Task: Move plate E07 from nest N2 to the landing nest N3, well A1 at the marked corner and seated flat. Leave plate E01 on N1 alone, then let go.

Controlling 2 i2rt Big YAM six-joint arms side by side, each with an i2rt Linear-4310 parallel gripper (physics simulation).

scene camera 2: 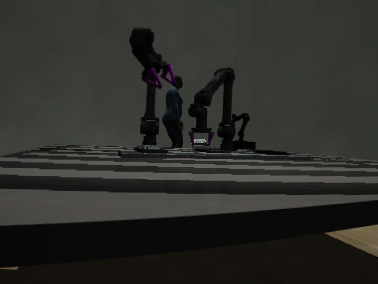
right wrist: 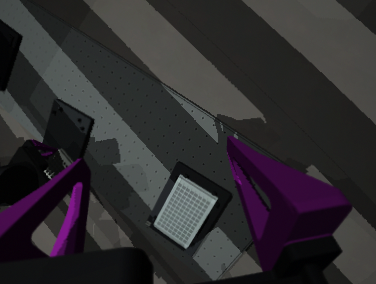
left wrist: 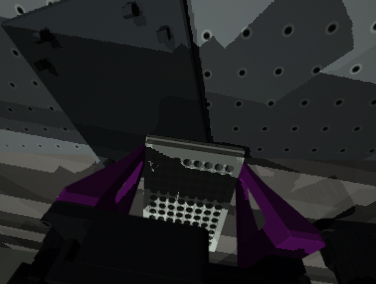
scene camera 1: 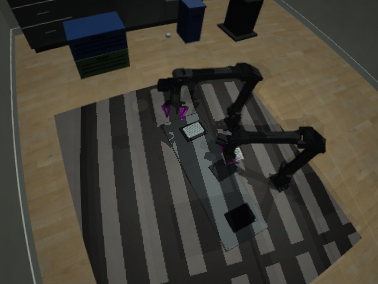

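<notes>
My left gripper is shut on a pale well plate, E07, held by its sides low beside the middle nest. That nest is a dark, bare plate with small corner posts, seemingly N2. Plate E01 sits on the dark nest N1 at the board's upper end in scene camera 1. The other end bears a black, bare nest, seemingly N3. Labels and the A1 mark are not legible. My right gripper is open, high near N1.
The nests stand on a long perforated grey board over a striped surface. The two arms stand close together. A blue and green cabinet is at the back. A person shows behind, between the arms.
</notes>
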